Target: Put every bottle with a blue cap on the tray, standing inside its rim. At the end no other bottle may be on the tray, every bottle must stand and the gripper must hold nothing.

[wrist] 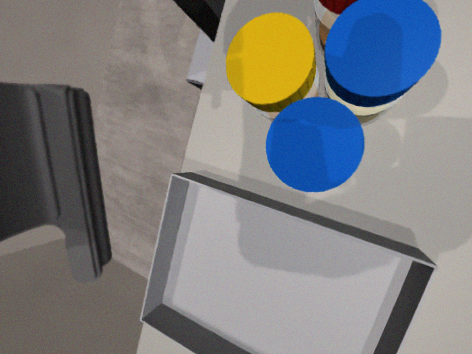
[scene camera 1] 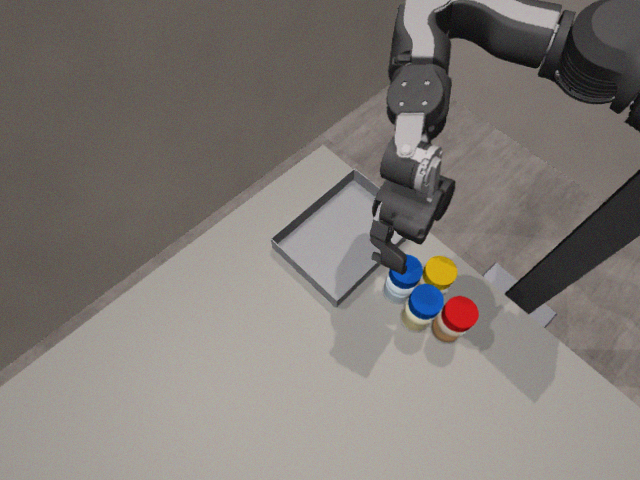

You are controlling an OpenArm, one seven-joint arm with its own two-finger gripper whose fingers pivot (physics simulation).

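Observation:
A blue-capped bottle with clear-looking contents (scene camera 1: 405, 274) (wrist: 315, 145) stands outside the tray (scene camera 1: 312, 242) (wrist: 210, 290), close to its rim. A second blue-capped bottle, with pale yellow contents (scene camera 1: 425, 302) (wrist: 382, 50), stands beside it, farther from the tray. A yellow-capped bottle (scene camera 1: 440, 271) (wrist: 271, 60) and a red-capped bottle (scene camera 1: 459, 314) (wrist: 341, 4) stand close against this group. The tray holds no bottle. My gripper (scene camera 1: 409, 254) is open and empty, above the space between the tray and the nearest blue cap. One finger shows at the left of the wrist view; the other is hidden.
The bottles stand near the edge of the table (scene camera 1: 206, 361) (wrist: 450, 300). A dark post (scene camera 1: 573, 248) rises beyond that edge. The arm hangs over the tray's right corner and hides it in the scene view.

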